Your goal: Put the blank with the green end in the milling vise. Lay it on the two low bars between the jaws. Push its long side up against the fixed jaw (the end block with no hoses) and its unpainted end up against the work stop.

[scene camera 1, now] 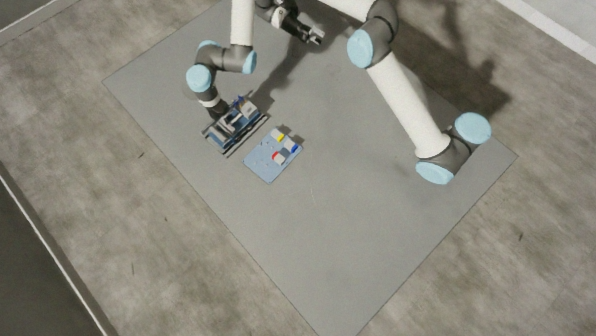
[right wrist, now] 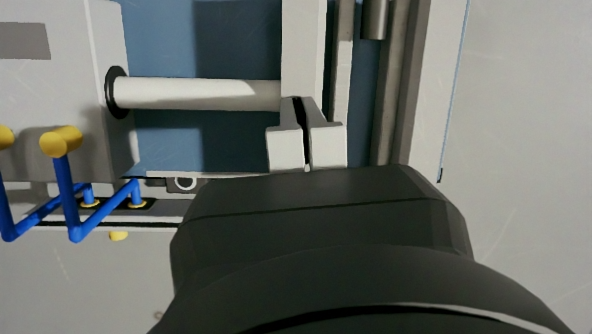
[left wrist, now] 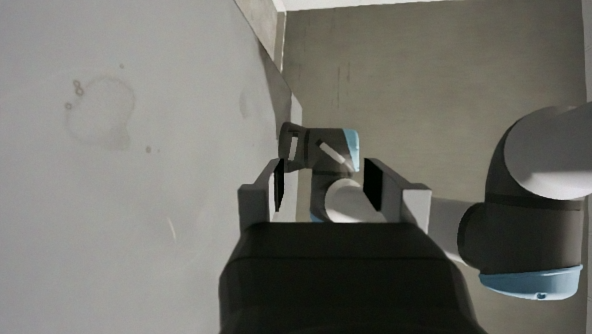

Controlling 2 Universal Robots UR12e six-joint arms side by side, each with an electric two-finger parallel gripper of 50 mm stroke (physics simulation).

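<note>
The blank with the green end does not show in any view. The milling vise [scene camera 1: 254, 118] [right wrist: 160, 45] stands at the left of the mat in the scene view. In the right wrist view its moving jaw [right wrist: 302, 45] is left of two low bars [right wrist: 343, 65] [right wrist: 389, 65], and the fixed jaw [right wrist: 442, 75] is at the right. A grey cylinder [right wrist: 375, 20] shows between the bars at the top. My right gripper [right wrist: 297, 120] is shut and empty, in front of the moving jaw. My left gripper [scene camera 1: 320, 39] [left wrist: 323, 175] is open and empty, far from the vise.
A light blue tray [scene camera 1: 260, 171] beside the vise holds blanks with a yellow end [scene camera 1: 280, 137], a blue end [scene camera 1: 294, 148] and a red end [scene camera 1: 275, 156]. Blue hoses [right wrist: 72, 210] with yellow fittings [right wrist: 60, 141] stick out at the block [right wrist: 50, 95] left of the rod.
</note>
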